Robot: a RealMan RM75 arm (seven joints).
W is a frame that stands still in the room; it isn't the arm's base.
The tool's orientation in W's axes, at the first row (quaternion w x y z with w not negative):
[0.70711, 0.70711, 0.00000, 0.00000]
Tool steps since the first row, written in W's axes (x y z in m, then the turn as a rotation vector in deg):
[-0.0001, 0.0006, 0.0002, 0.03, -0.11, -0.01]
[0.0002, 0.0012, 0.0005, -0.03, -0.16, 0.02]
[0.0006, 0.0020, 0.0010, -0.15, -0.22, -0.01]
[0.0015, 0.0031, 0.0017, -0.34, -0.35, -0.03]
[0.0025, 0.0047, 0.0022, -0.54, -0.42, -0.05]
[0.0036, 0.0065, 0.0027, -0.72, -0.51, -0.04]
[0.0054, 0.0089, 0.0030, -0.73, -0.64, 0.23]
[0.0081, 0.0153, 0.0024, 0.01, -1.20, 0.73]
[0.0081, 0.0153, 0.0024, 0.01, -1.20, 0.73]
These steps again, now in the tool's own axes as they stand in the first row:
[-0.0001, 0.0002, -0.0006, 0.03, -0.01, 0.11]
[0.0002, 0.0005, -0.0012, -0.03, 0.02, 0.16]
[0.0006, 0.0010, -0.0020, -0.15, -0.01, 0.22]
[0.0015, 0.0017, -0.0031, -0.34, -0.03, 0.35]
[0.0025, 0.0022, -0.0047, -0.54, -0.05, 0.42]
[0.0036, 0.0027, -0.0065, -0.72, -0.04, 0.51]
[0.0054, 0.0030, -0.0089, -0.73, 0.23, 0.64]
[0.0081, 0.0024, -0.0153, 0.01, 0.73, 1.20]
[0.0081, 0.0024, -0.0153, 0.01, 0.73, 1.20]

